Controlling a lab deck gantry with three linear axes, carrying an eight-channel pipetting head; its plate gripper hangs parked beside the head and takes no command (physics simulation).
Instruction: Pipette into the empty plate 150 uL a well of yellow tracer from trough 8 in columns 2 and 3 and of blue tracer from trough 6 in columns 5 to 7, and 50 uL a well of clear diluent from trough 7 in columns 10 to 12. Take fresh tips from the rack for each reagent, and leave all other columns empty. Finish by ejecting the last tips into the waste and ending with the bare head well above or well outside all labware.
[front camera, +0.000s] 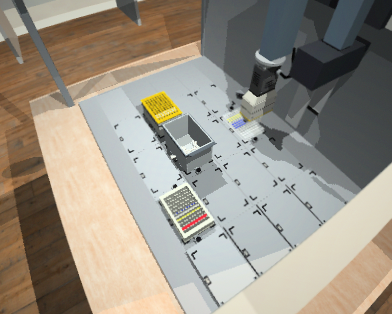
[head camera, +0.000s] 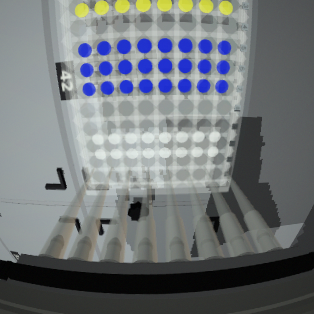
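Note:
The plate (front camera: 255, 133) (head camera: 70, 107) has yellow wells in columns 2 and 3 (column 3 shows in the head view) and blue wells in columns 5 to 7. Columns 10 and 11 show whitish wells; columns 4, 8 and 9 look empty. The pipetting head (front camera: 259, 102) is over the plate's near end. Its eight tips (head camera: 175, 242) point at column 12; their exact height and contents cannot be told. The trough rack (front camera: 199, 232) shows blue, yellow and red strips. The yellow tip rack (front camera: 160, 105) has a pale row near its front. The parked plate gripper (front camera: 304, 116) hangs open and empty beside the head.
The grey waste bin (front camera: 197, 159) stands between the tip rack and the trough rack, with loose white tips inside. The tall gantry columns (front camera: 284, 27) rise above the head. A dark wall stands behind the deck.

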